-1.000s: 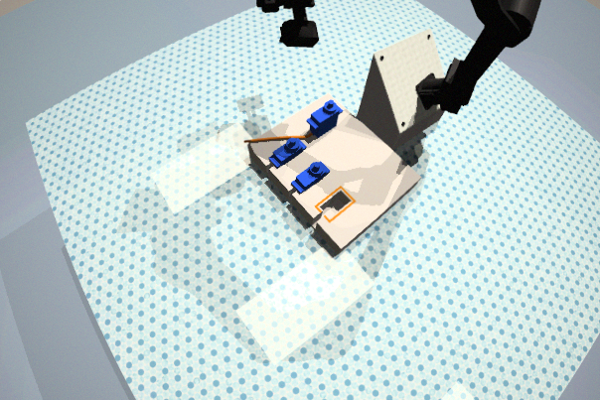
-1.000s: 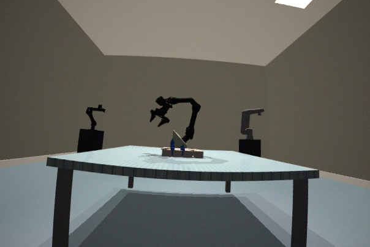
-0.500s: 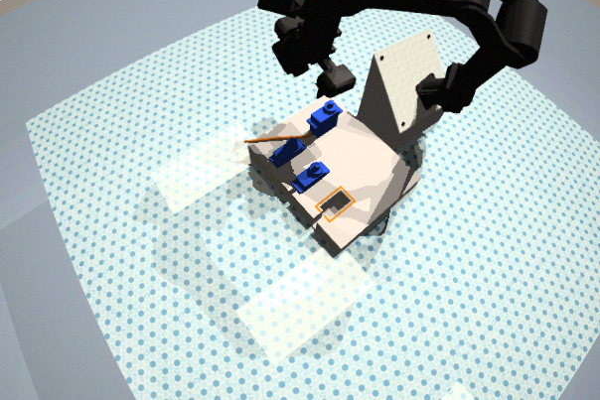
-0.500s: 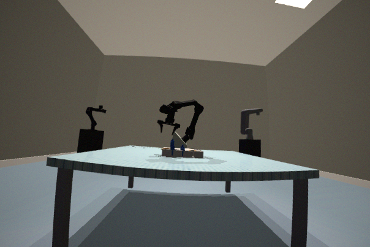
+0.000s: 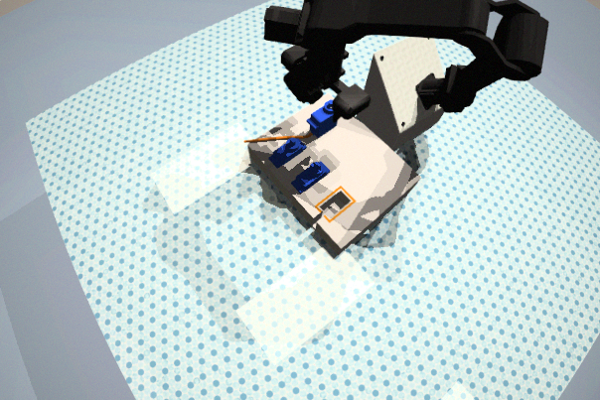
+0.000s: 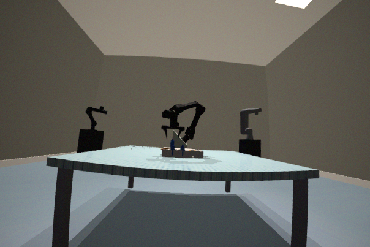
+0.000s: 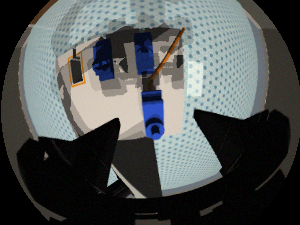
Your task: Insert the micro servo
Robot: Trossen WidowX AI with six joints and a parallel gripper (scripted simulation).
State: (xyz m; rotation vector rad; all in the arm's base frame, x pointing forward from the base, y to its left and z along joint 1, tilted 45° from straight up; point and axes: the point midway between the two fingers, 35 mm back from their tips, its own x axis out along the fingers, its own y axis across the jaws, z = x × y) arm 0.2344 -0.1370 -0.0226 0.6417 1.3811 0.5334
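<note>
The beige deck lies 100 mm below my gripper tip, 80 mm to the left of it and 20 mm behind it.
</note>
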